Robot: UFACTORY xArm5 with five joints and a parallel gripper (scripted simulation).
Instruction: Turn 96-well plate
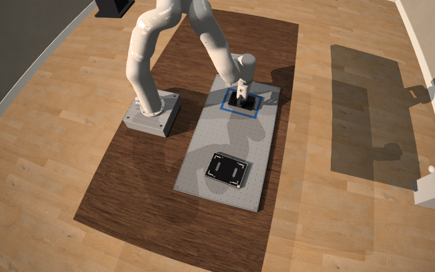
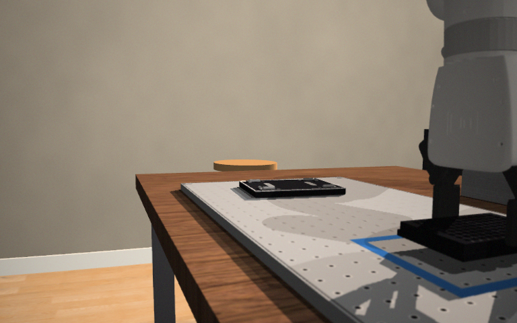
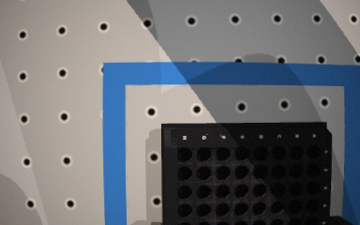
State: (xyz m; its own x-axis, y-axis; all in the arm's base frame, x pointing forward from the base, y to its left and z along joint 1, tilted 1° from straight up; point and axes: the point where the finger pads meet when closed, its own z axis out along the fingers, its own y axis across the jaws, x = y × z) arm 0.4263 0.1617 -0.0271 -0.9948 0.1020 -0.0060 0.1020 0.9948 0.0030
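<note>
Now: hand 390 mm to the left of the black plate nest and 20 mm above it. Round my hand: black 96-well plate (10 mm below).
</note>
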